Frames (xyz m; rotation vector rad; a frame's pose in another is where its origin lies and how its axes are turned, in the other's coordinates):
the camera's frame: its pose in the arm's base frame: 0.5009 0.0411 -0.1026 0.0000 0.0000 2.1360
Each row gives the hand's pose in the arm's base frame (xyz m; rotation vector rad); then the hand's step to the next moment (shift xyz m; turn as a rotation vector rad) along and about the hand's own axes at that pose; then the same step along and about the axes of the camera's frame.
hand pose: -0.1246 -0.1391 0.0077 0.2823 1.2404 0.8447
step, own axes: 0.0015 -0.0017 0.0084 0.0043 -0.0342 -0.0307
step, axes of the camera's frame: -0.0029 -0.0082 0.0007 -0.0160 0.0263 -0.0344
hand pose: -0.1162 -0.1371 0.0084 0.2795 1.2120 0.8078
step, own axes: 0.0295 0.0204 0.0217 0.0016 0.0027 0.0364
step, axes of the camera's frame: 0.0250 -0.0336 -0.0014 -0.0080 -0.0330 0.0135
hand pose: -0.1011 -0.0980 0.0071 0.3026 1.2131 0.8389
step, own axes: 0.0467 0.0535 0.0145 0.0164 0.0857 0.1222
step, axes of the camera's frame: 0.0629 -0.0356 0.0057 0.0392 -0.1173 0.0851
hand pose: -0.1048 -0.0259 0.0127 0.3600 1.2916 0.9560
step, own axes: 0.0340 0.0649 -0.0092 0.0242 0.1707 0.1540
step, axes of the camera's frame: 0.0706 -0.0035 0.0214 0.0960 -0.1480 0.1494
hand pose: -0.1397 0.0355 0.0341 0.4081 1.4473 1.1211
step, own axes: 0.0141 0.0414 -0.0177 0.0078 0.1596 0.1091
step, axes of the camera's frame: 0.0383 0.0159 0.0225 0.0834 -0.1011 0.1423
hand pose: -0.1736 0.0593 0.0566 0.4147 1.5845 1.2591
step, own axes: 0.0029 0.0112 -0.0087 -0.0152 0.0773 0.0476
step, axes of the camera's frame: 0.0083 0.0091 0.0076 0.0241 -0.0427 0.0779
